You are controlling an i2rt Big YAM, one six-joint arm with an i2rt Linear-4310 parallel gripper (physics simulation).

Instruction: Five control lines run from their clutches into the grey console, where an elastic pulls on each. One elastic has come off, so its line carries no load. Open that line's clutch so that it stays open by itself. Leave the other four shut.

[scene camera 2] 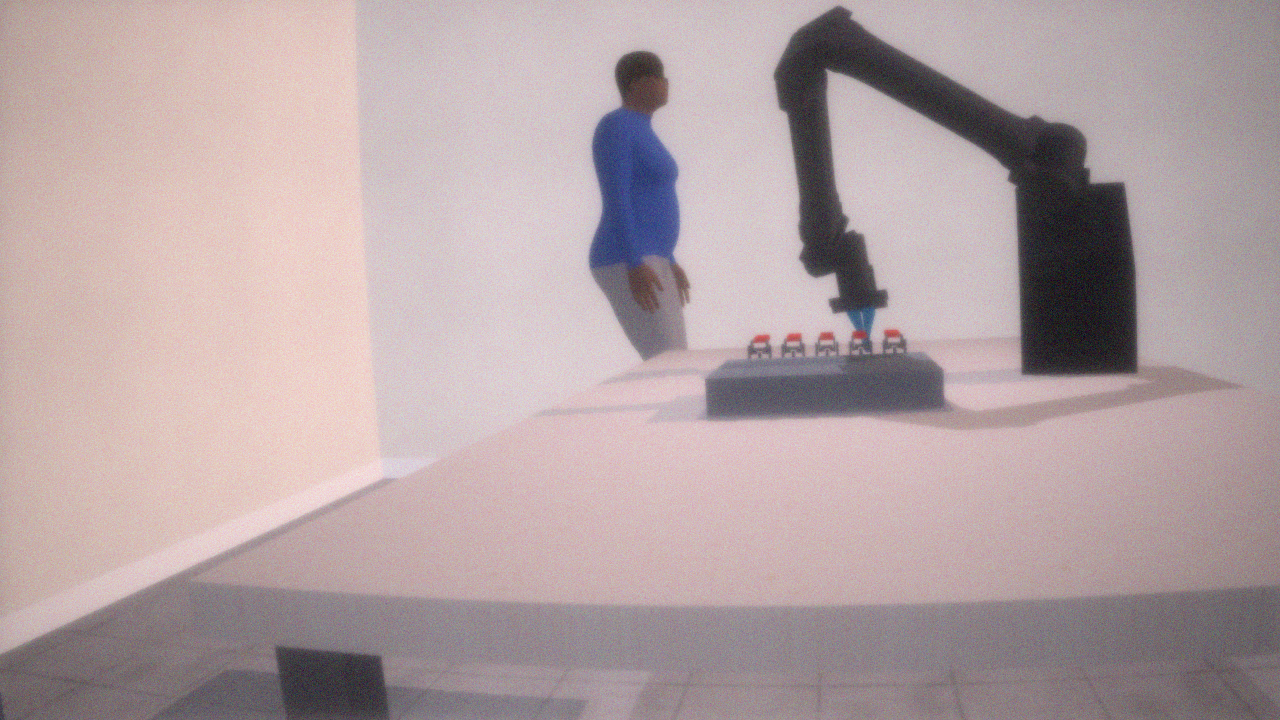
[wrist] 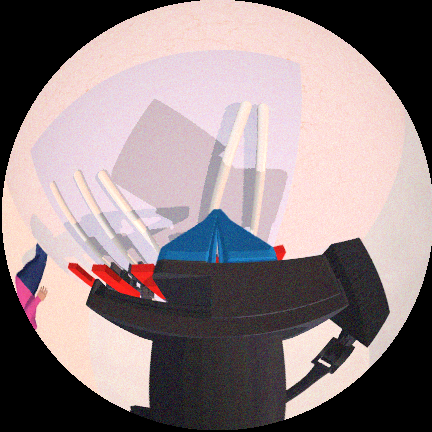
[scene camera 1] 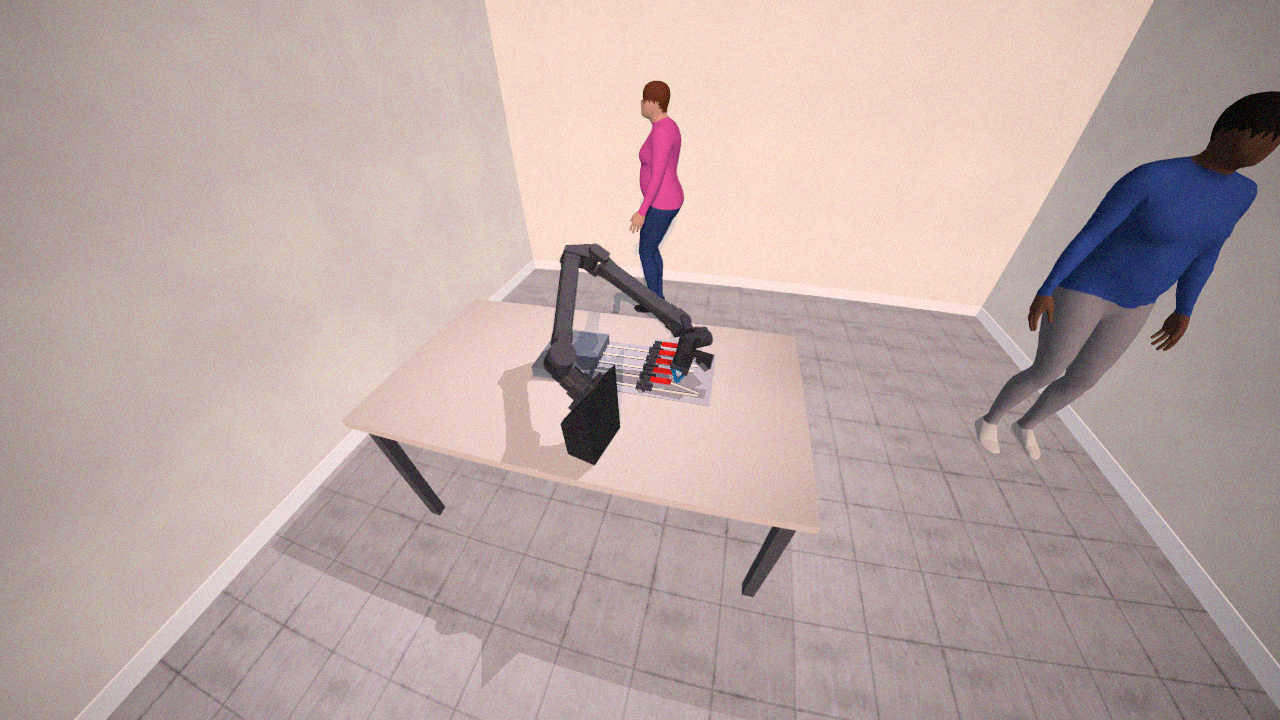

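Pixels of known places: gripper, between the fingertips: (scene camera 2: pixel 867 352) (wrist: pixel 216 215) (scene camera 1: pixel 676 382); arm's base, origin of its link: (scene camera 2: pixel 1070 228) (wrist: pixel 361 316) (scene camera 1: pixel 587 393).
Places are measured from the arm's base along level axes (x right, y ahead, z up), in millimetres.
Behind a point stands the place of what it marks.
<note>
The grey console (scene camera 1: pixel 588 345) @(y 424, x -174, z -167 mm) (scene camera 2: pixel 823 392) @(y 380, x -349, z -188 mm) sits on the table, with pale control lines (scene camera 1: pixel 626 356) @(y 433, x -11, z -204 mm) running from it to a row of five clutches with red levers. In scene camera 2 the levers look alike and low; which line is slack cannot be told. My gripper (scene camera 1: pixel 677 378) @(y 311, x 220, z -193 mm) (scene camera 2: pixel 861 332) @(y 311, x 220, z -193 mm) (wrist: pixel 216 215) @(y 311, x 220, z -193 mm) is shut, its blue fingertips together, with nothing seen held. It is at the second clutch from the right (scene camera 2: pixel 859 344) @(y 327, x 97, z -170 mm) in scene camera 2. In the wrist view the fingers hide that clutch; three red levers show at left, including one (wrist: pixel 115 281) @(y 426, x 181, z -155 mm), and part of another (wrist: pixel 281 252) @(y 263, x 204, z -155 mm) at right.
Pale line ends (wrist: pixel 245 112) @(y 285, x 300, z -203 mm) (wrist: pixel 263 120) @(y 272, x 294, z -203 mm) extend over the pale mat (wrist: pixel 200 67) @(y 311, x 338, z -211 mm) beyond the fingers. Neighbouring clutches stand close on both sides. A person in pink (scene camera 1: pixel 661 165) stands behind the table, and one in blue (scene camera 1: pixel 1136 232) (scene camera 2: pixel 633 192) stands beyond its end.
</note>
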